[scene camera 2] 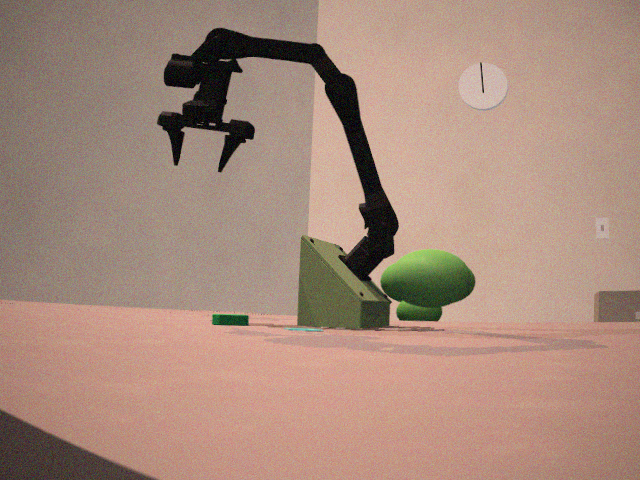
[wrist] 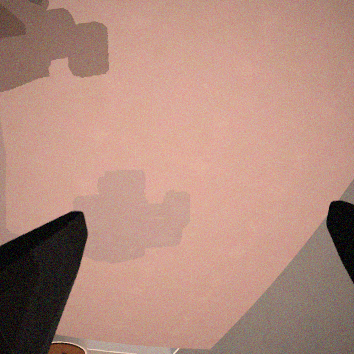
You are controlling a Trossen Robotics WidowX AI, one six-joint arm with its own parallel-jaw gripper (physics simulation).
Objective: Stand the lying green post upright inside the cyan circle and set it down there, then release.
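Frame: origin at the arm's base, x ahead, y left, z up, level; millimetres.
Seen in the pictures: gripper, fingertip midpoint: (scene camera 2: 197,168) (wrist: 208,218); arm's base, link origin: (scene camera 2: 354,268).
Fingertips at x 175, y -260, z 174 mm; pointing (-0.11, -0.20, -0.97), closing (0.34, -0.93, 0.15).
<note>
Pixels of each thing's top centre, then the offset from my fingertips to it. "*": a spot on its surface instead. Level surfaces: height alone.
- green post, top centre: (scene camera 2: 230,314) dx +91, dy +154, dz -267 mm
- cyan circle, surface spot: (scene camera 2: 305,329) * dx +76, dy +275, dz -282 mm
- pink table, surface height: dz -283 mm
The green post (scene camera 2: 230,320) lies flat on the table, left of the arm's base in the scene view. The cyan circle (scene camera 2: 305,329) shows as a thin flat sliver on the table, to the right of the post and in front of the base. My gripper (scene camera 2: 197,168) (wrist: 208,218) is open and empty, pointing down high above the table, above and slightly left of the post in the scene view. The post and the circle do not show in the wrist view.
The olive wedge-shaped base (scene camera 2: 330,289) of the arm stands right of the post. A large green rounded object (scene camera 2: 428,279) shows behind and right of the base. The pink table (scene camera 2: 320,403) (wrist: 240,125) carries the arm's shadows. A table edge shows at lower right in the wrist view.
</note>
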